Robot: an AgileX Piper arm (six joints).
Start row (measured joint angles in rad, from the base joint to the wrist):
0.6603, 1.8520, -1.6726, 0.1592, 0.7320, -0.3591
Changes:
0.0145, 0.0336, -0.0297, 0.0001, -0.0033, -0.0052
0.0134, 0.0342, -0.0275, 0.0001, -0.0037, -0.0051
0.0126, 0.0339, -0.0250, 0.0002, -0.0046, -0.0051
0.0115, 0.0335, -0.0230, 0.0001, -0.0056, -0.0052
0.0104, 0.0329, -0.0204, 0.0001, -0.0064, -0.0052
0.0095, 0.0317, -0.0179, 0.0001, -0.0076, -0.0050
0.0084, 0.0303, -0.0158, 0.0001, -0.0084, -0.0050
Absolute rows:
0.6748, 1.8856, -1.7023, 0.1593, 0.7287, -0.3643
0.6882, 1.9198, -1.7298, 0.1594, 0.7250, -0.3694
0.7008, 1.9537, -1.7548, 0.1596, 0.7204, -0.3745
0.7123, 1.9872, -1.7778, 0.1597, 0.7148, -0.3797
0.7227, 2.0201, -1.7982, 0.1598, 0.7084, -0.3849
0.7322, 2.0518, -1.8161, 0.1599, 0.7008, -0.3899
0.7406, 2.0821, -1.8319, 0.1600, 0.6924, -0.3949

